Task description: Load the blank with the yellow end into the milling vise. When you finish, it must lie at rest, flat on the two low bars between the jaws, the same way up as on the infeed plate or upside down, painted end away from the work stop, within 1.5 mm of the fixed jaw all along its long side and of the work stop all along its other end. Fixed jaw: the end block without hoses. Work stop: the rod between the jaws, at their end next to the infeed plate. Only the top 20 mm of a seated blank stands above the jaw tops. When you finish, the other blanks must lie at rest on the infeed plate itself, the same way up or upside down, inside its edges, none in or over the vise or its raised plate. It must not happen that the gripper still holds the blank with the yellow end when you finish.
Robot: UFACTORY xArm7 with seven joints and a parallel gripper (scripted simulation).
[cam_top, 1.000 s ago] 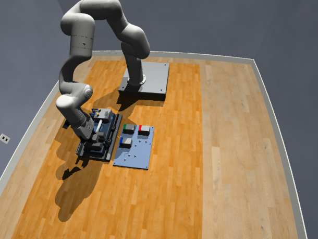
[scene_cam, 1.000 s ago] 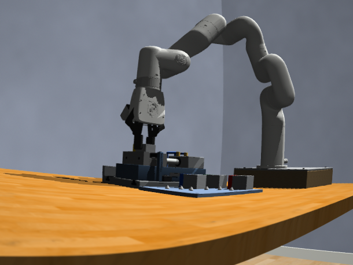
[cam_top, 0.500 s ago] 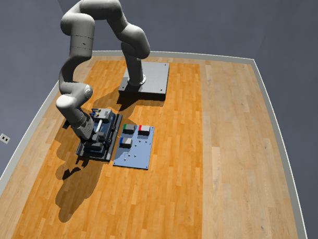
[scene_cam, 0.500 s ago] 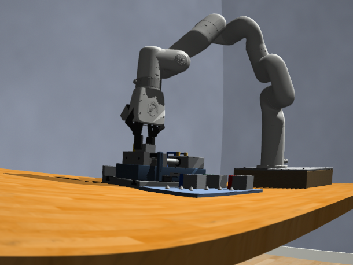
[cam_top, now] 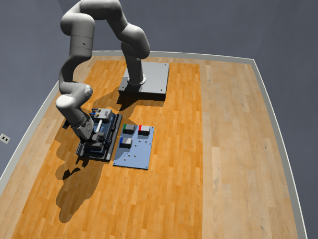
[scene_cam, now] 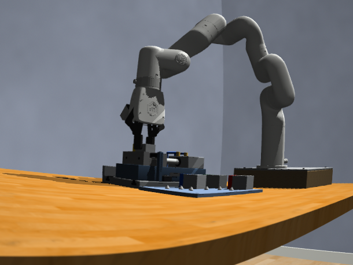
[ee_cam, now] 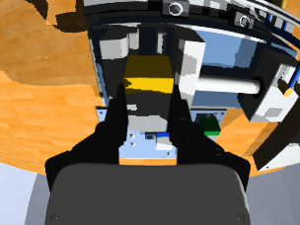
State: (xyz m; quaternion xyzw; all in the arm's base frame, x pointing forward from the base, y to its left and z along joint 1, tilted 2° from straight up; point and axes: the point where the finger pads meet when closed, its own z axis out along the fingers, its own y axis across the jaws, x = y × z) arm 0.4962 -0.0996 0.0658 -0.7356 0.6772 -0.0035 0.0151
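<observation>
My hand is 2 cm above the yellow-ended blank. Round my hand: milling vise 7 cm behind, 1 cm to the right, 8 cm below; then fixed jaw 3 cm ahead, 5 cm below; then blue-ended blank 5 cm behind, 16 cm to the left, 10 cm below.
</observation>
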